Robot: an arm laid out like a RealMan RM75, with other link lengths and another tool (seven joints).
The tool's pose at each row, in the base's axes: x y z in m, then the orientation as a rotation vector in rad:
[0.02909, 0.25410, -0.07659, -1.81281, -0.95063, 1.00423]
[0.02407, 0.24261, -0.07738, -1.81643, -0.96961, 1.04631]
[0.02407, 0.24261, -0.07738, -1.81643, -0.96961, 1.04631]
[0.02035, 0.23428, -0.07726, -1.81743, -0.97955, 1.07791]
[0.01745, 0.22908, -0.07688, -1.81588, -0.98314, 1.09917]
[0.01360, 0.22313, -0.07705, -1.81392, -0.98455, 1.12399]
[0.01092, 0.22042, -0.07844, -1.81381, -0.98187, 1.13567]
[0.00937, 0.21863, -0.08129, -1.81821, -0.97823, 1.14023]
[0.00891, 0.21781, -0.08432, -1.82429, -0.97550, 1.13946]
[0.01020, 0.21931, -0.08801, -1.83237, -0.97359, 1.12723]
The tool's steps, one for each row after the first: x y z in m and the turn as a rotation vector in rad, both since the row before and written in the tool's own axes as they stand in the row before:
[-0.01189, 0.00383, 0.00130, -0.01034, -0.03747, 0.01287]
[0.00000, 0.00000, 0.00000, 0.00000, 0.00000, 0.00000]
[-0.00877, 0.00224, 0.00114, -0.00441, -0.02633, 0.01073]
[-0.00573, 0.00105, 0.00129, 0.00025, -0.01659, 0.00737]
[-0.00650, 0.00168, 0.00227, 0.00183, -0.01819, 0.00976]
[-0.00279, 0.00177, 0.00236, 0.00213, -0.00704, 0.00647]
[-0.00110, 0.00295, 0.00196, -0.00087, -0.00110, 0.00610]
[0.00017, 0.00293, 0.00120, -0.00282, 0.00245, 0.00420]
[0.00301, 0.00290, 0.00026, -0.00518, 0.01035, -0.00029]

